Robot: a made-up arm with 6 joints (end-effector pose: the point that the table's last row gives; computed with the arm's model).
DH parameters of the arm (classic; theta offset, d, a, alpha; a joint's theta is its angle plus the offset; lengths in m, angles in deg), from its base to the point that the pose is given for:
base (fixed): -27.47 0 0.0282 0
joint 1: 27.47 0.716 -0.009 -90
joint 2: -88.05 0 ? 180
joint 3: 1.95 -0.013 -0.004 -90
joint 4: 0 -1.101 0.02 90
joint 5: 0 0.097 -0.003 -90
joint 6: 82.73 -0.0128 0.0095 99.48
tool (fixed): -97.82 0.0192 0 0
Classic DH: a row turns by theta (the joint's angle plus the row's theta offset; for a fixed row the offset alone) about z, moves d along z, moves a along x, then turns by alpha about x.
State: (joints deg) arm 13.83 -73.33 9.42 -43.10 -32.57 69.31
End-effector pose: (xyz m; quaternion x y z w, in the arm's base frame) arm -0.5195 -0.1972 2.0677 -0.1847 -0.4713 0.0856 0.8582
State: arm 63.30 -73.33 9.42 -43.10 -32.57 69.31
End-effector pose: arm -0.1888 -0.5466 2.0677 0.0294 -0.5053 0.4369 0.7436
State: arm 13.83 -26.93 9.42 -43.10 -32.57 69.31
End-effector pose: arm 0.6009 0.0786 2.0564 -0.2179 -0.0968 0.1938 0.9516
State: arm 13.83 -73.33 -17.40 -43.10 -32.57 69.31
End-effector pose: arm -0.0582 -0.0837 1.8643 -0.2080 -0.2604 0.1510 0.9306
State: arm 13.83 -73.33 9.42 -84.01 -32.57 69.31
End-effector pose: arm -0.5019 -0.1470 2.0640 0.0279 -0.5002 0.3595 0.7872
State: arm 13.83 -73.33 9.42 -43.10 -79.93 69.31
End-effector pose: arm -0.5180 -0.1930 2.0555 -0.4211 -0.2208 0.3063 0.8247
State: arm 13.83 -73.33 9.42 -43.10 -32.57 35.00
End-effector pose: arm -0.5209 -0.2076 2.0746 0.0445 -0.3827 0.2520 0.8877
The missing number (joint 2, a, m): 0.7945
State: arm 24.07 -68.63 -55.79 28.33 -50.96 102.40
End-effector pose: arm 0.3467 0.0681 1.3065 -0.8893 0.1063 0.1396 0.4224
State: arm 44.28 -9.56 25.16 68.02 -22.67 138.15
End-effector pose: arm 0.5824 0.4932 2.1964 0.9270 0.2318 0.2931 0.0303
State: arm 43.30 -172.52 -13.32 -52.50 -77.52 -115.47
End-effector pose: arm -0.7573 -0.8347 0.4121 0.3484 0.2802 0.8578 0.2535
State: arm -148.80 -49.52 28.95 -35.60 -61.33 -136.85
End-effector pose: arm 0.2448 0.2149 2.3130 0.5330 -0.7728 -0.1063 0.3277
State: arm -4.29 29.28 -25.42 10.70 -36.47 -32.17
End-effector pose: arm 1.1004 -0.1762 0.5004 0.1441 0.7337 -0.2782 0.6029
